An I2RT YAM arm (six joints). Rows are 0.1 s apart.
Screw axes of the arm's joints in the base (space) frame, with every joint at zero. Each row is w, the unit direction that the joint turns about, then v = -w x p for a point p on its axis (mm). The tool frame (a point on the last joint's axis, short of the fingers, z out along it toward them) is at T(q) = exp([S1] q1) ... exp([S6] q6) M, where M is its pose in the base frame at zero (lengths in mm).
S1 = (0, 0, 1, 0.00, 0.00, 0.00)
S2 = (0, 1, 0, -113.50, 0.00, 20.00)
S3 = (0, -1, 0, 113.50, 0.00, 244.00)
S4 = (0, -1, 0, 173.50, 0.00, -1.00)
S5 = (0, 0, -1, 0.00, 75.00, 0.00)
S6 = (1, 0, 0, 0.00, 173.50, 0.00)
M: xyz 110.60 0.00 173.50 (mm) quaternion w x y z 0.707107 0 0.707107 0
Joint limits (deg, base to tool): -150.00..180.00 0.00..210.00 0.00..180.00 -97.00..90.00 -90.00..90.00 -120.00..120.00
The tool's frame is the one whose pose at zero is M.
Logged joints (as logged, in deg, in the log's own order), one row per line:
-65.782 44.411 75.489 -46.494 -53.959 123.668
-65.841 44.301 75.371 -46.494 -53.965 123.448
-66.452 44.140 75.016 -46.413 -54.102 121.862
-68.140 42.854 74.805 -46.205 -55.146 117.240
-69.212 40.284 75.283 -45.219 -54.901 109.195
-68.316 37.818 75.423 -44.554 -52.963 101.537
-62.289 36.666 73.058 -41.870 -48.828 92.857
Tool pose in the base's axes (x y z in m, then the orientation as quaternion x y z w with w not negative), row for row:
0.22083 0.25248 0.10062 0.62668 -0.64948 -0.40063 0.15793
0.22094 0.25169 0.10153 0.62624 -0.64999 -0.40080 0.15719
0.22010 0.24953 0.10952 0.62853 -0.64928 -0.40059 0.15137
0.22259 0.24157 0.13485 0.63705 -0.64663 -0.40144 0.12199
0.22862 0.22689 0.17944 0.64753 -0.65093 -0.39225 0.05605
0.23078 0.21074 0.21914 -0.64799 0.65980 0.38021 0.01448
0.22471 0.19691 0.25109 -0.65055 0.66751 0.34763 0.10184
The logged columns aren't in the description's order. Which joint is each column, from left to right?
Columns, left to right: q4, q1, q3, q5, q6, q2.
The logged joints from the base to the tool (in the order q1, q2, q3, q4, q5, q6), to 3 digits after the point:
44.411 123.668 75.489 -65.782 -46.494 -53.959
44.301 123.448 75.371 -65.841 -46.494 -53.965
44.140 121.862 75.016 -66.452 -46.413 -54.102
42.854 117.240 74.805 -68.140 -46.205 -55.146
40.284 109.195 75.283 -69.212 -45.219 -54.901
37.818 101.537 75.423 -68.316 -44.554 -52.963
36.666 92.857 73.058 -62.289 -41.870 -48.828

